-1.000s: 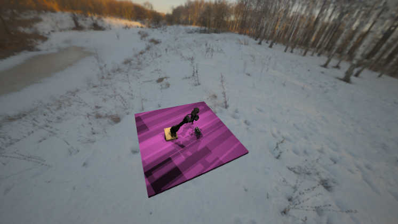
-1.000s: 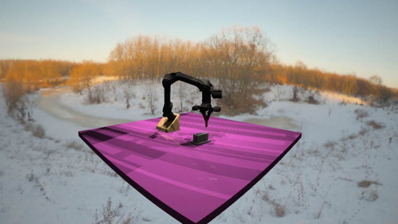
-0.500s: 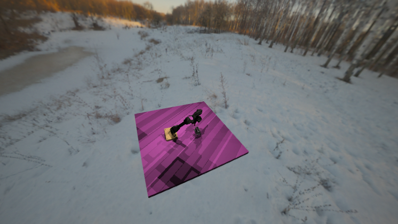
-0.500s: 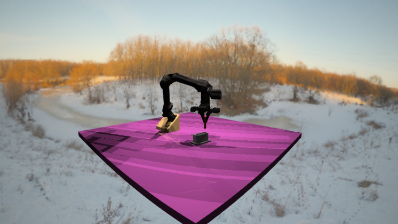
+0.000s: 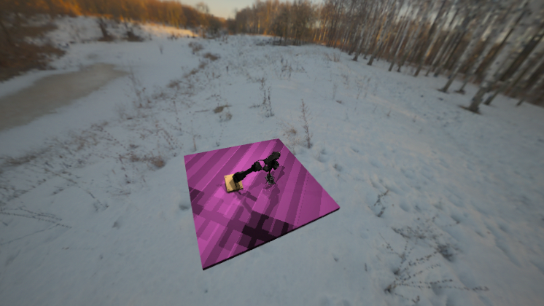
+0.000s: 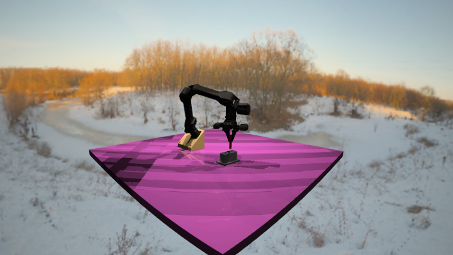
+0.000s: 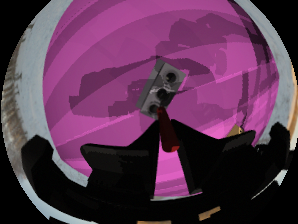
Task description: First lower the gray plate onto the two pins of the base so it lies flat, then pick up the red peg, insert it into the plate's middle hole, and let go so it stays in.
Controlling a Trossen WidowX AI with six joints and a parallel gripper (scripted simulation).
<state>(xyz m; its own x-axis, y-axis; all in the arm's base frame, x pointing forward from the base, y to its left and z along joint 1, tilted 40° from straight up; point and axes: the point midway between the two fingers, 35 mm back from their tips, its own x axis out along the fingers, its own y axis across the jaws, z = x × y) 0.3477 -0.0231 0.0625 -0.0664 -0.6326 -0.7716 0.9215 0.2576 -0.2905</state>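
Now: the gray plate 10 mm ahead of my gripper tip, 20 mm to the right of it and 70 mm below it. The rest, counted from my gripper tip: red peg: right at my gripper tip; dark flat base: 10 mm ahead, 20 mm to the right, 100 mm below.
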